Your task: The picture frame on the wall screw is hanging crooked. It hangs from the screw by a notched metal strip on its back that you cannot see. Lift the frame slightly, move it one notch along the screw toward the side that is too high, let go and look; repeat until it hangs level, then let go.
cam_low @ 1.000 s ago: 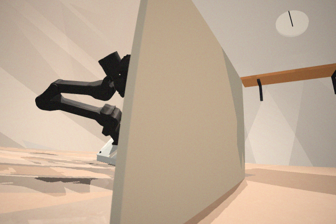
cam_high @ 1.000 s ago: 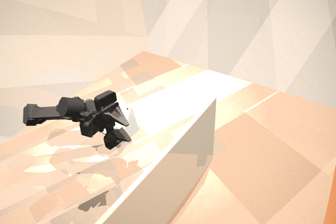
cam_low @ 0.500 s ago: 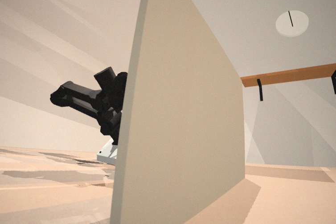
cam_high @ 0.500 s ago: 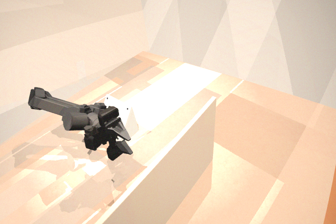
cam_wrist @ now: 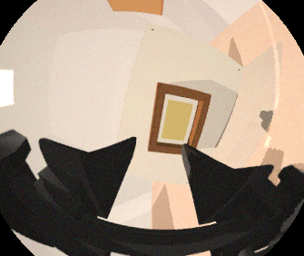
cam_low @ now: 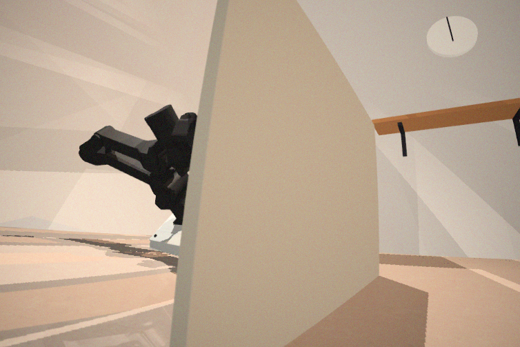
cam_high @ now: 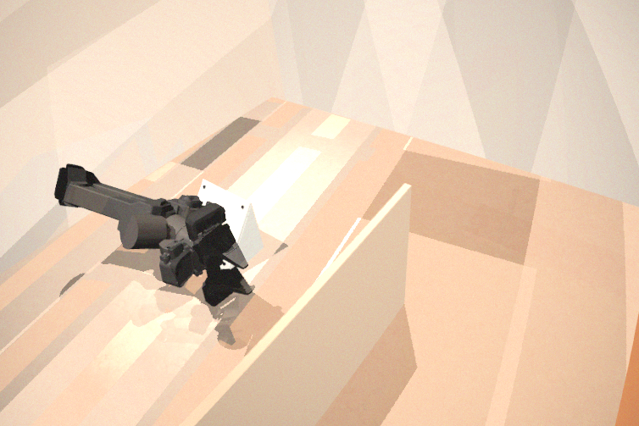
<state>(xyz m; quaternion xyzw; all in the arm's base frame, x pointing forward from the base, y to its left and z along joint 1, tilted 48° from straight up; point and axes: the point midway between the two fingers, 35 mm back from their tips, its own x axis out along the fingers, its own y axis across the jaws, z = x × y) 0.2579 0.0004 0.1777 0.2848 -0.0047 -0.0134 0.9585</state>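
Right now the picture frame is 13 cm ahead of my gripper tip, 1 cm to the right of it and 5 cm below it. Also, from my gripper tip: wall panel 14 cm ahead, 1 cm to the right, 6 cm below.
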